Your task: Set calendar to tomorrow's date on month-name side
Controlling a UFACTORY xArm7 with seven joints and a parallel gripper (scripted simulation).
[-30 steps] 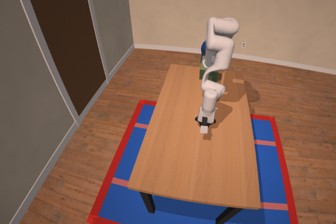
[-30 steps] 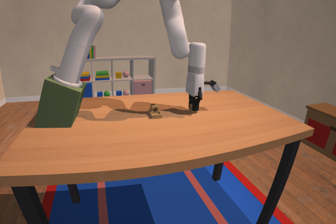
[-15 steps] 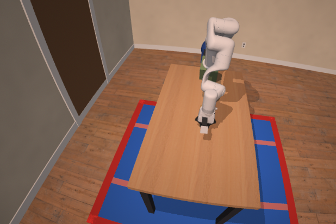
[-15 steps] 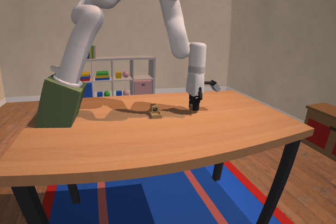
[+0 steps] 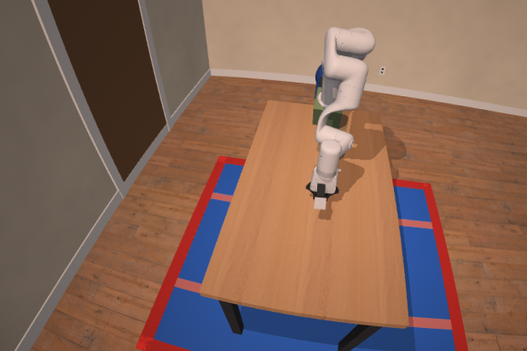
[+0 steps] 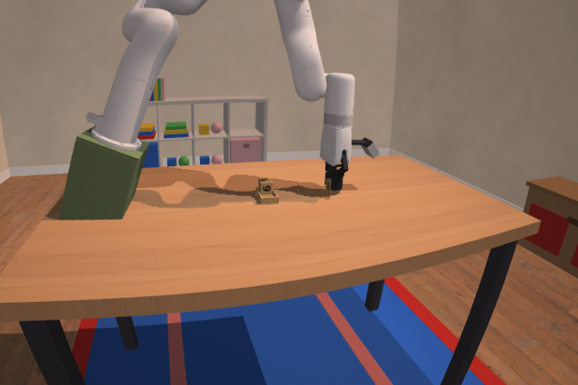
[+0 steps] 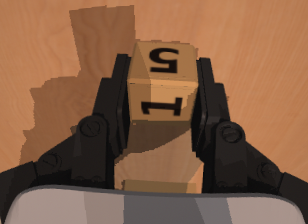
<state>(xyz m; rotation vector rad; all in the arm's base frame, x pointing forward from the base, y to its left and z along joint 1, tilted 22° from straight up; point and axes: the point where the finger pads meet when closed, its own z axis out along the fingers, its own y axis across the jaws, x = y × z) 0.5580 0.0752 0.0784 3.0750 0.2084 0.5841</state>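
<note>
The wooden digit cube is 10 mm below my hand. Also, from my hand: low tray: 180 mm behind, 30 mm to the right, 20 mm below; then wooden cube: 180 mm behind, 10 mm to the right, 10 mm below.
</note>
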